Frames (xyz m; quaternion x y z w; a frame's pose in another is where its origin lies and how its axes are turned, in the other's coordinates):
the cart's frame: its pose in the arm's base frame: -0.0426 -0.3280 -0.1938 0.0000 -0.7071 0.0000 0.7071
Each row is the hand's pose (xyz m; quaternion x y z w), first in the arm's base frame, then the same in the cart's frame.
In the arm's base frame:
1: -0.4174 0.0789 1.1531 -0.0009 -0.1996 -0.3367 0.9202
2: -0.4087 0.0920 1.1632 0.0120 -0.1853 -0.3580 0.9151
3: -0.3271 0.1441 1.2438 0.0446 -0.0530 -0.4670 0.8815
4: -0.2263 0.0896 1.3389 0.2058 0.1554 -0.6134 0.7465
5: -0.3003 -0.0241 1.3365 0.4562 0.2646 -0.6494 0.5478
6: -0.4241 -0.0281 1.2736 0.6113 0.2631 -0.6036 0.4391
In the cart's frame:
1: 1.3469 0.4069 0.3748 -0.2387 0.5095 -0.2374 0.7918
2: 1.3570 0.4200 0.3661 -0.2447 0.5160 -0.2616 0.7781
3: 1.4376 0.4721 0.2845 -0.2987 0.5859 -0.3618 0.6608
4: 1.5327 0.4176 0.1837 -0.2882 0.6377 -0.5793 0.4180
5: 1.5303 0.3039 0.2577 -0.1366 0.5745 -0.7818 0.2003
6: 1.4674 0.2999 0.3815 0.0054 0.4965 -0.8590 0.1244

